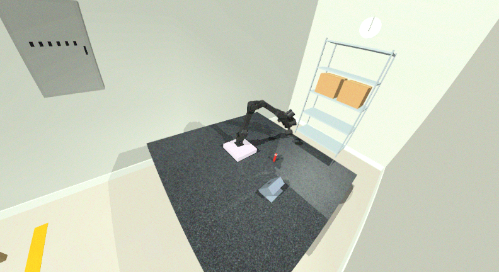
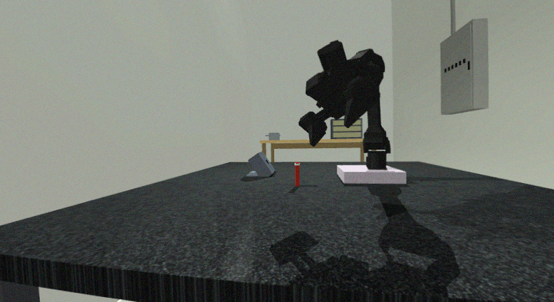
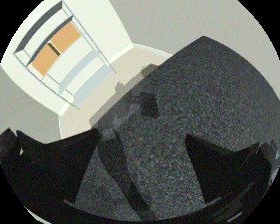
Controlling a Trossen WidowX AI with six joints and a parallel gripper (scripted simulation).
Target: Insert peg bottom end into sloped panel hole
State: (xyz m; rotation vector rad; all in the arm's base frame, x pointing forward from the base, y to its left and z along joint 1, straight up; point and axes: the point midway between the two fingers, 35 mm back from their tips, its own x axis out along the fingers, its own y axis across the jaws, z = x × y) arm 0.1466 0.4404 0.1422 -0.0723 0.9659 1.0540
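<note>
My gripper tip is now 28 cm to the left of the red peg, 12 cm short of it and 11 cm above it. From my gripper tip the other things lie so: sloped grey panel 49 cm to the right, 33 cm ahead, 12 cm below.
</note>
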